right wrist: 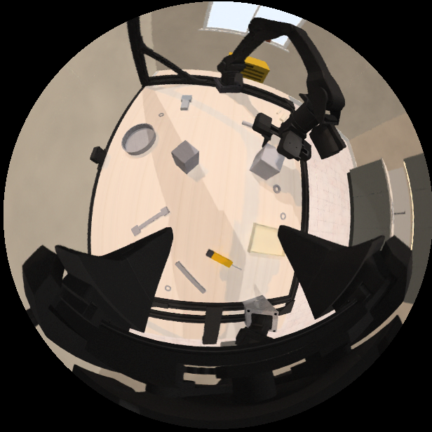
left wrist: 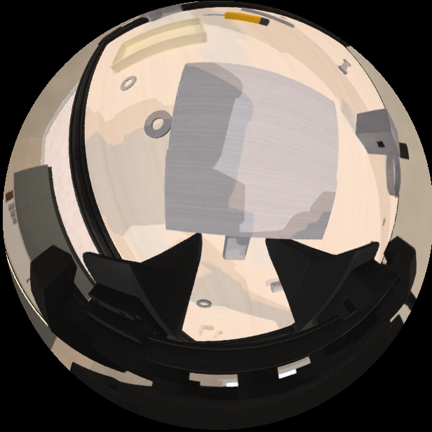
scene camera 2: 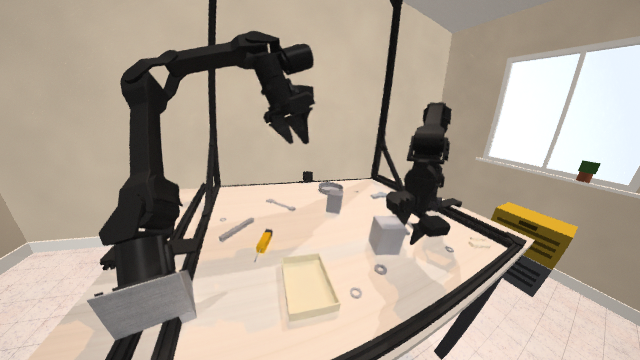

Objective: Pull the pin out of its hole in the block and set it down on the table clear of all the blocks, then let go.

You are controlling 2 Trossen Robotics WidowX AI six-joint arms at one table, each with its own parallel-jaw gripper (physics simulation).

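Places are measured from the left arm's base along level axes (x ahead, y left, z up), in centimetres.
Pixels of known places: left gripper, fingertip midpoint: (scene camera 2: 405, 237); right gripper, fingertip midpoint: (scene camera 2: 298, 143); right arm's base, link origin: (scene camera 2: 147, 281).
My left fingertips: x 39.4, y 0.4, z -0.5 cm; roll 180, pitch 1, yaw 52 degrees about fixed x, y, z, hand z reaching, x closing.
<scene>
Behind a point stands the place of what it marks.
The pin (left wrist: 236, 248) is a short grey square stub on the near side of the large grey block (scene camera 2: 387, 235) @(x 47.2, y -2.5, z 2.8 cm) (left wrist: 280, 165) (right wrist: 266, 161); how deep it sits is hidden. My left gripper (scene camera 2: 408, 233) @(x 39.4, y 0.4, z -0.5 cm) (left wrist: 234, 237) is partly open, low beside that block. In the left wrist view its fingertips lie on either side of the pin with gaps, gripping nothing. A smaller grey block (scene camera 2: 334, 201) @(x 39.1, y -24.6, z 1.3 cm) (left wrist: 376, 131) (right wrist: 185, 156) with a square hole stands farther back. My right gripper (scene camera 2: 298, 142) @(x 55.6, y -25.9, z 21.3 cm) (right wrist: 226, 231) is open and empty, high above the table.
A loose grey rod (left wrist: 276, 286) (right wrist: 247, 123) lies near the left gripper. Washers (scene camera 2: 376, 268) @(x 52.7, y -1.4, z -3.0 cm) (scene camera 2: 351, 292) @(x 61.9, y -2.2, z -3.1 cm) lie before the large block. A cream tray (scene camera 2: 315, 316) @(x 70.2, y -3.9, z -3.2 cm), a yellow screwdriver (scene camera 2: 263, 242) @(x 67.0, y -24.3, z -1.5 cm), a grey bar (scene camera 2: 237, 229) @(x 69.1, y -34.5, z -2.4 cm), a dumbbell-shaped bar (scene camera 2: 280, 204) @(x 50.0, y -40.6, z -2.8 cm) and a round dish (scene camera 2: 324, 192) @(x 28.3, y -38.0, z -2.4 cm) are on the table.
</scene>
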